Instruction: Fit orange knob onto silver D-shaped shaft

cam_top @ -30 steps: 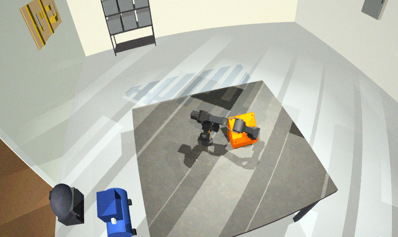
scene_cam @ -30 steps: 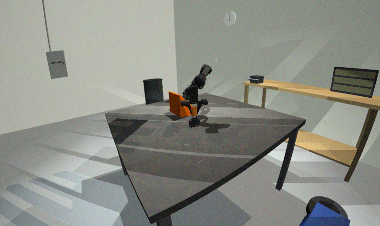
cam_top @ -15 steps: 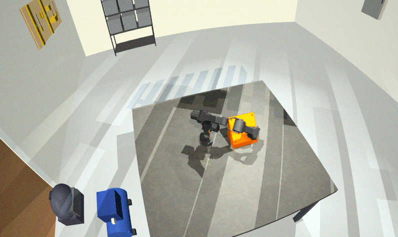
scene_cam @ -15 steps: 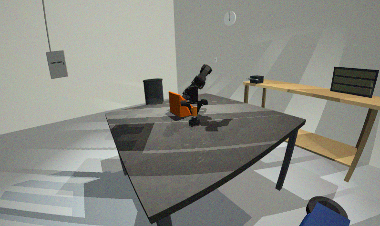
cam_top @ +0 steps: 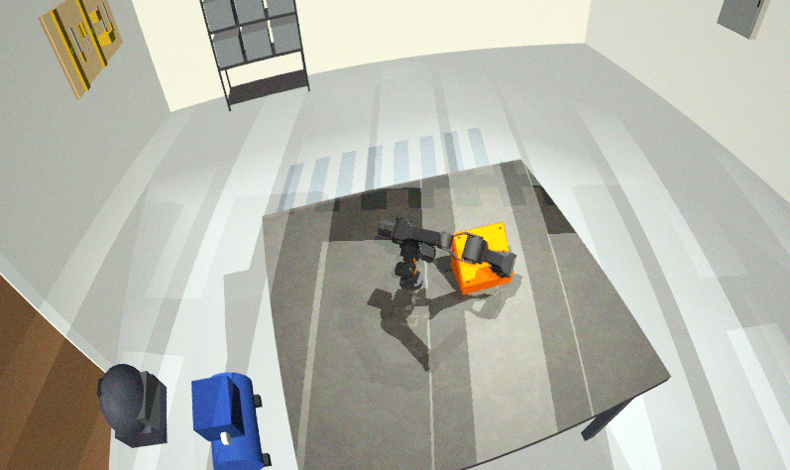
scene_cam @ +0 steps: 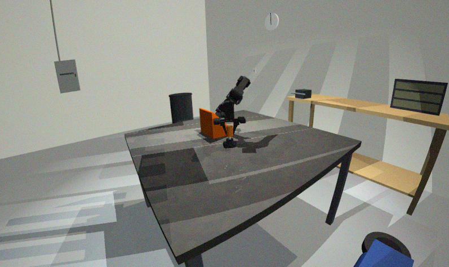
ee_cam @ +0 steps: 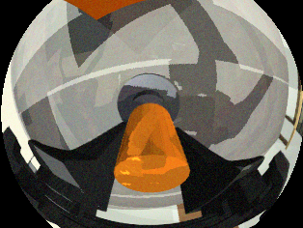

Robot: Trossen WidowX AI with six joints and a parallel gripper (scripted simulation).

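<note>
Right now the orange knob is 3 cm above my gripper tip. From my gripper tip the other things lie so: round pedestal: 4 cm below.
</note>
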